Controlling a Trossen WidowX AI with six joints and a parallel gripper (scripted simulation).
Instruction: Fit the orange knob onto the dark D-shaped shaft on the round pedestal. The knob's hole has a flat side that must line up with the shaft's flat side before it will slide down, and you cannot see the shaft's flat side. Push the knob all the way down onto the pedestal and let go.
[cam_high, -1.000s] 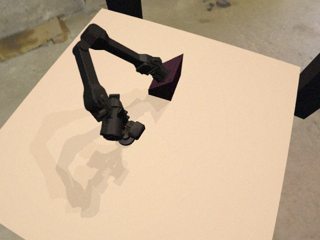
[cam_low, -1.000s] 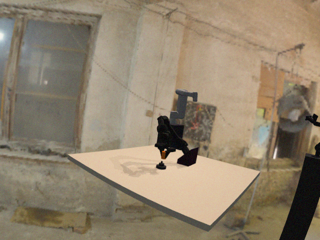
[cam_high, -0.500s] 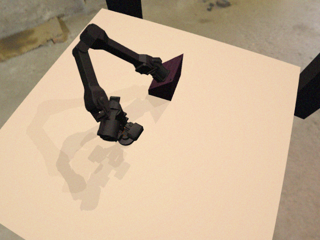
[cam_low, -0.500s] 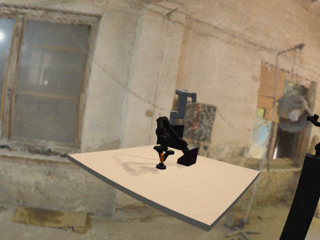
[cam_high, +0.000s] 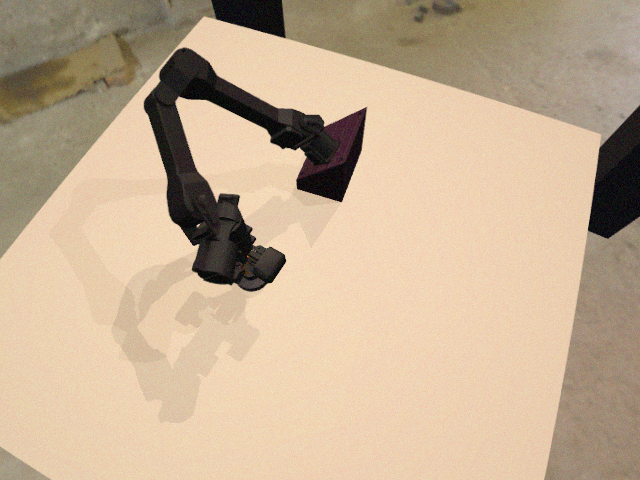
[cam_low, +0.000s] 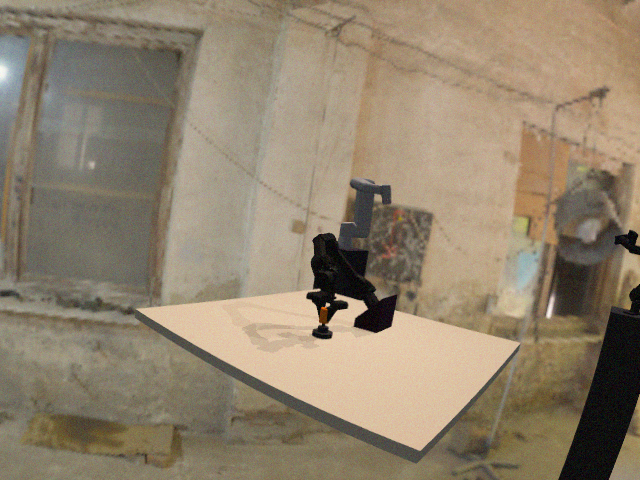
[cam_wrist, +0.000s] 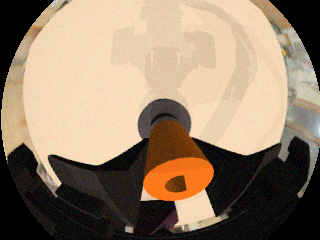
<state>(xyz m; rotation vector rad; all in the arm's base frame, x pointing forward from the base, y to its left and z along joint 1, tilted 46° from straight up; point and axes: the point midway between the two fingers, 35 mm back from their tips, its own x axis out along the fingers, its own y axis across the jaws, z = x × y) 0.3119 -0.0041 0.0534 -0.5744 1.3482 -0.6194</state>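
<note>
Right now my gripper tip is 2 cm below the orange knob. Also, from my gripper tip: round pedestal 4 cm below.
</note>
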